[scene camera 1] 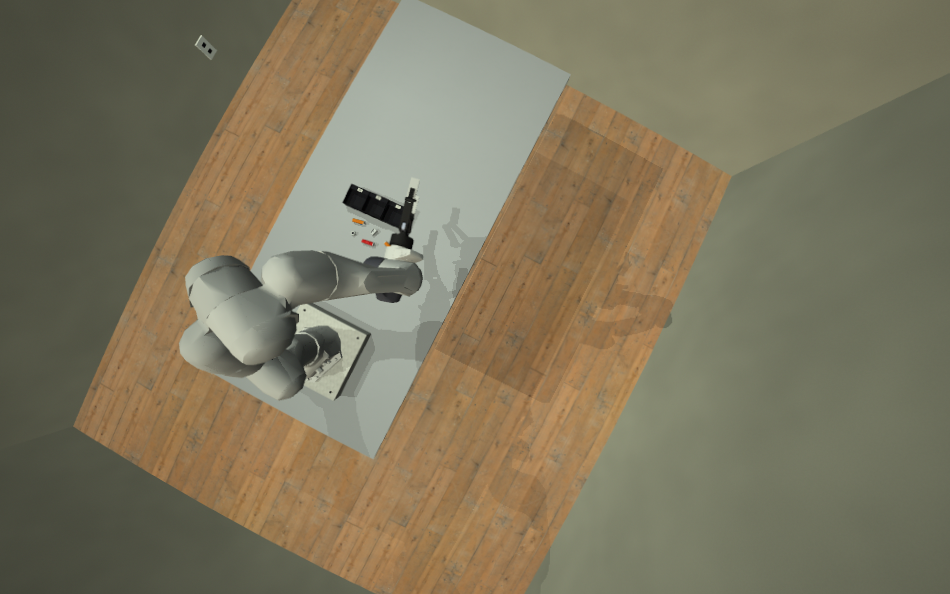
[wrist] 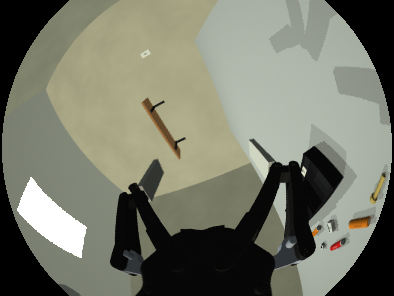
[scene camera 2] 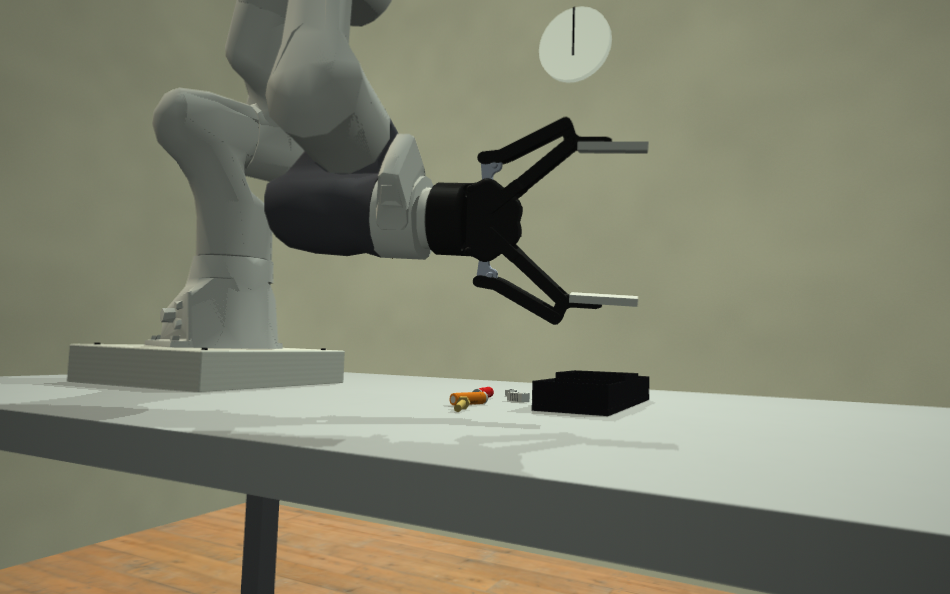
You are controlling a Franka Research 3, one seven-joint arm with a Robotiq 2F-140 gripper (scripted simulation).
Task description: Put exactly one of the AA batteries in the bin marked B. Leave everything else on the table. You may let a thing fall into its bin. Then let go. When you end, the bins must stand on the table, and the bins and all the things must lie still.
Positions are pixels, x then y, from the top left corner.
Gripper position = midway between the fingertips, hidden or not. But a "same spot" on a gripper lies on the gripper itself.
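Scene:
My gripper is visible in scene camera 1 (pixel 415 188), and the wrist view and scene camera 2 show it too. On my gripper, (scene camera 2: pixel 492 161) and (wrist: pixel 122 253) are the same spot. There is a black bin as well, and I see it in scene camera 2 (pixel 573 397), in scene camera 1 and in the wrist view. For the black bin, (wrist: pixel 318 189) and (scene camera 1: pixel 388 215) are the same spot.

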